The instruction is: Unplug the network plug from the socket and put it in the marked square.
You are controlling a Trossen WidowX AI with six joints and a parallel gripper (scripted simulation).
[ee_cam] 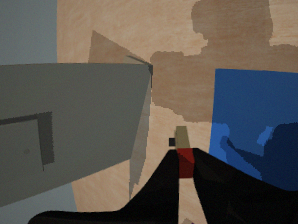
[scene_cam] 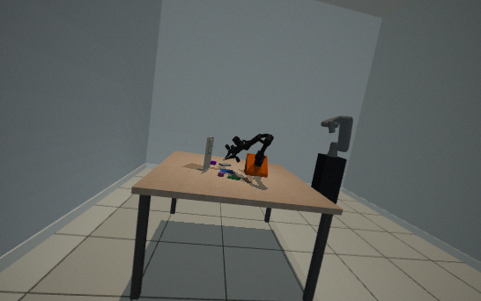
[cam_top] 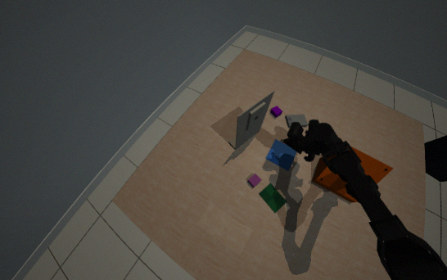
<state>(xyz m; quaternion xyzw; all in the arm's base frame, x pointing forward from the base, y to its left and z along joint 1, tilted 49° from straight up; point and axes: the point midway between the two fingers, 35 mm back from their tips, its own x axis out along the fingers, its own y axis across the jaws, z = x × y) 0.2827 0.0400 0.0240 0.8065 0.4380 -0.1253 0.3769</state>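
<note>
Now: the blue marked square 30 mm behind my gripper tip, 10 mm to the left of it and 100 mm below it. Round my gripper tip: grey flat plate: 210 mm to the right, 100 mm below; then red plug: 10 mm ahead; then grey upright panel: 150 mm ahead, 40 mm to the left, 20 mm above.
</note>
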